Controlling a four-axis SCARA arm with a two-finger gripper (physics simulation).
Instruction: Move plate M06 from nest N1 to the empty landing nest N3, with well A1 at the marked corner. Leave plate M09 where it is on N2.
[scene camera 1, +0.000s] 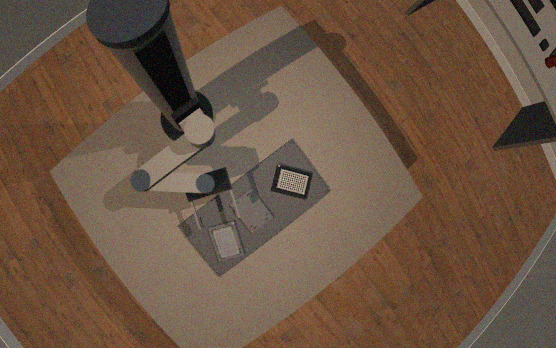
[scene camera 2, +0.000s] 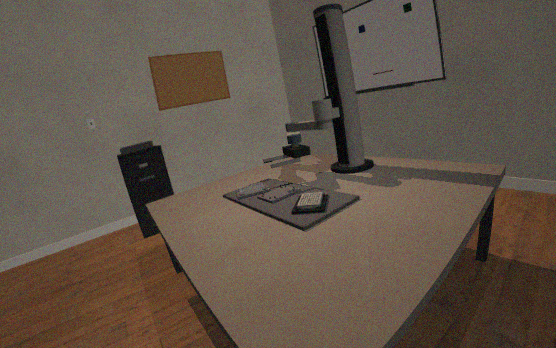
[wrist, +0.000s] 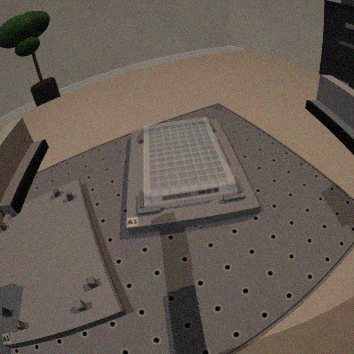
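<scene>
A clear gridded plate (scene camera 1: 226, 241) (scene camera 2: 254, 188) (wrist: 182, 160) sits flat in a grey nest (wrist: 249, 202) marked A1 at one corner. A grey nest (scene camera 1: 257, 214) (scene camera 2: 277, 193) (wrist: 45, 250) with small corner posts, also marked A1, is empty beside it. A pale plate (scene camera 1: 293, 181) (scene camera 2: 311, 200) with dark wells sits in a black nest (scene camera 1: 306, 194) at the board's other end. I cannot read M06 or M09 on either plate. My gripper (scene camera 1: 218, 220) (scene camera 2: 268, 163) (wrist: 179, 99) is open and empty, above the board beside the clear plate; its fingers are raised and wide apart.
The nests stand on a grey perforated board (scene camera 1: 295, 150) (scene camera 2: 340, 200) (wrist: 300, 225) on the table (scene camera 1: 350, 210) (scene camera 2: 320, 270). The arm's column (scene camera 1: 165, 70) (scene camera 2: 345, 90) rises behind the board. Shadows of the arm cross the board and table.
</scene>
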